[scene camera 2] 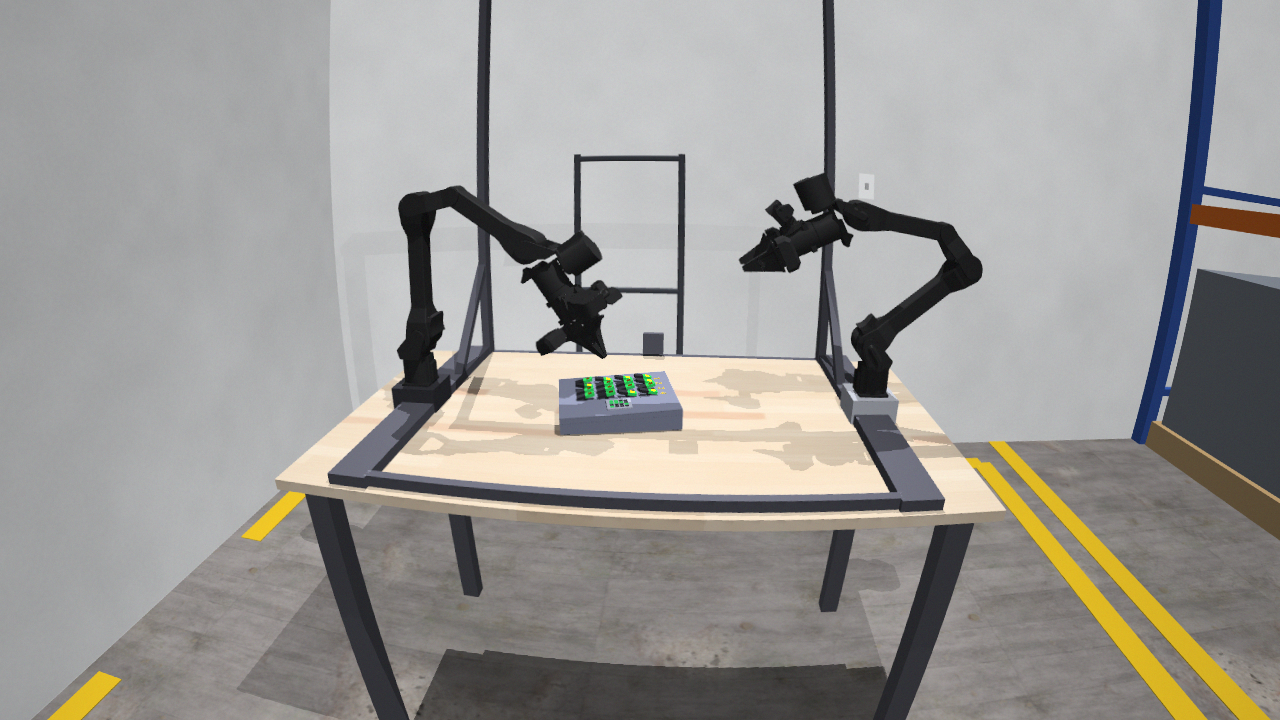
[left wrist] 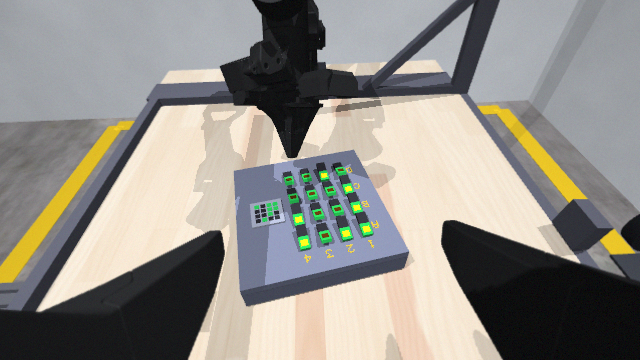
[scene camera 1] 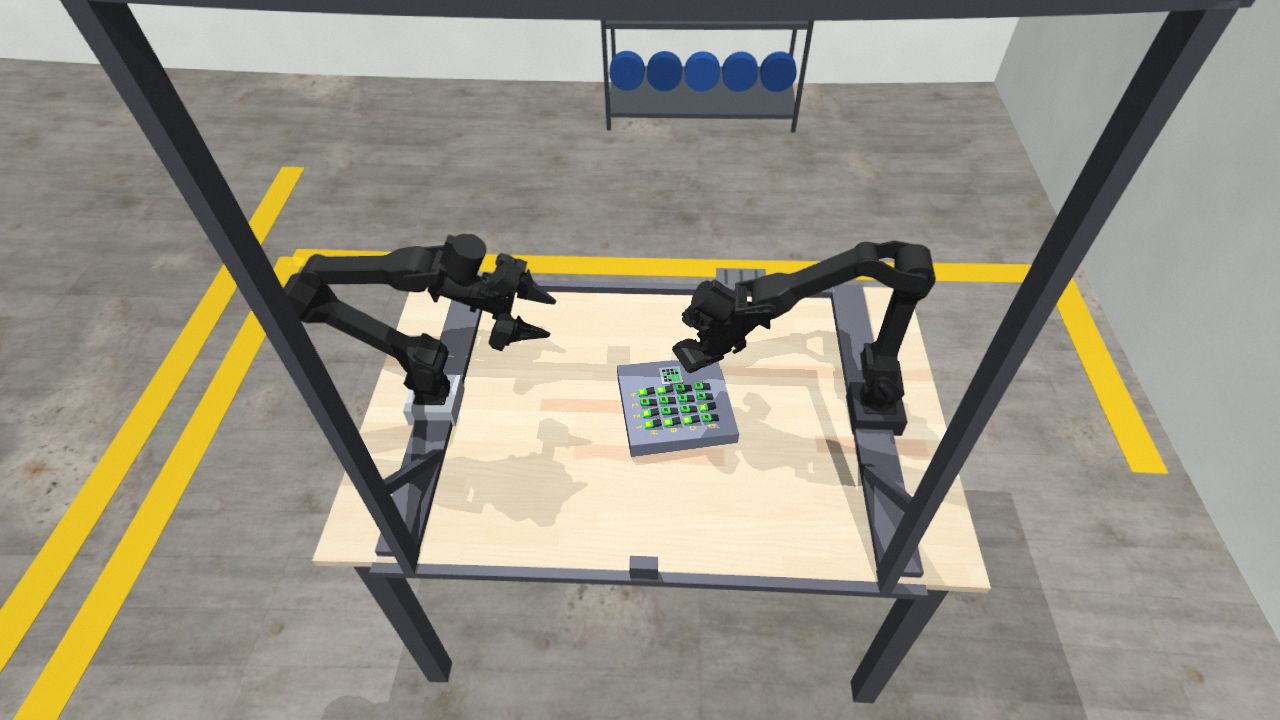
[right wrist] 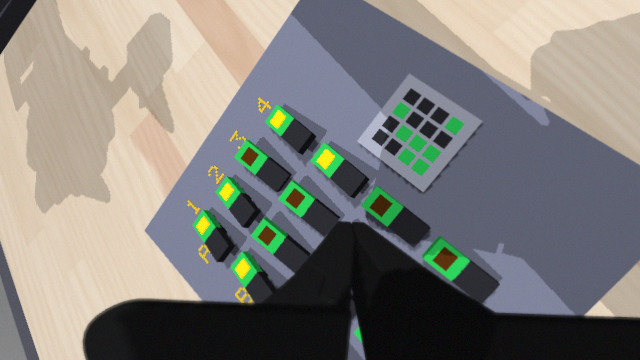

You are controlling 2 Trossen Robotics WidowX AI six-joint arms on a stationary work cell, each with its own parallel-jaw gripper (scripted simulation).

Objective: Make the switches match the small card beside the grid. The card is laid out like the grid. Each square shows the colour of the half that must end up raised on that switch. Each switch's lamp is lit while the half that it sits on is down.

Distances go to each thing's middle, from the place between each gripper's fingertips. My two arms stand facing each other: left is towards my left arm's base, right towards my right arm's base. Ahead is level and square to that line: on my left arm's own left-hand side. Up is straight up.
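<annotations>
Switch c4 point(right wrist: 381, 205): 28 cm to the right of my left hand point(scene camera 1: 552, 318), 4 cm ahead, 26 cm below. Switch b4 point(right wrist: 351, 180): 24 cm to the right of my left hand, 3 cm ahead, 26 cm below. Switch a3 point(right wrist: 253, 158): 21 cm to the right of my left hand, 26 cm below. My left hand: 20 cm to the left of the switch a4 point(right wrist: 284, 124), 2 cm short of it, 26 cm above it.
Switch a4: 10 cm to the left of my right hand point(scene camera 2: 604, 357), 1 cm behind, 10 cm below. Switch c4: 2 cm to the left of my right hand, 1 cm ahead, 10 cm below. Switch d4 point(right wrist: 478, 284): 2 cm to the right of my right hand, 1 cm ahead, 10 cm below. My right hand: 6 cm to the right of the switch b4, 10 cm above it.
</annotations>
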